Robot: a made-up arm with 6 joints.
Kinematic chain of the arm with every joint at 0, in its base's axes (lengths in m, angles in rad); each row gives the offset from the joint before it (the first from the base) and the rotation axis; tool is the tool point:
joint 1: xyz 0 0 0.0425 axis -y
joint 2: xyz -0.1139 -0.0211 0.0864 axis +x
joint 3: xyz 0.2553 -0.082 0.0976 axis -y
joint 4: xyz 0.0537 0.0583 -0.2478 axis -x
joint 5: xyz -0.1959 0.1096 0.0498 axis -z
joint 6: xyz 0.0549 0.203 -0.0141 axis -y
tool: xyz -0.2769 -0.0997 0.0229
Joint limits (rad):
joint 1: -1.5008..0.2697
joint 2: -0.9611..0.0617
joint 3: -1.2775..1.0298
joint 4: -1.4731..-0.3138
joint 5: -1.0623..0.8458
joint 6: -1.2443..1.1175
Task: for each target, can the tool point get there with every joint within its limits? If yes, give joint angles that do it. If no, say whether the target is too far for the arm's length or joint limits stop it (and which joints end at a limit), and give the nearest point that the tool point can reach.
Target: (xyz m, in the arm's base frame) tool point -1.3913 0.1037 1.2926
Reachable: no: too far | nearest point -0.3456 0.0530 0.4292 | short by 1.357 m
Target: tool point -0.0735 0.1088 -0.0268
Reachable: yes | joints 0.0260 -0.2640 0.7339 -0.6229 0.4054 -0.0804
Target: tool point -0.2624 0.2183 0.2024
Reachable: yes | joints -0.1164 -0.4172 -0.7604 -0.4586 -0.0929 0.6477
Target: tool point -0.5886 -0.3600 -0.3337
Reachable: no: joint limits stop it (at a limit: joint 1, joint 4, joint 6) | nearest point -0.2644 -0.1999 -0.2311 | short by 0.376 m
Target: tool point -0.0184 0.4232 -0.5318
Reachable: no: joint limits stop it (at a limit: joint 2, joint 3, joint 4, joint 5, joint 6) | nearest point -0.0129 0.2608 -0.3601 | short by 0.236 m
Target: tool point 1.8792 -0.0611 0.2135
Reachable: no: too far | nearest point 0.5324 -0.0311 0.1086 | short by 1.351 m
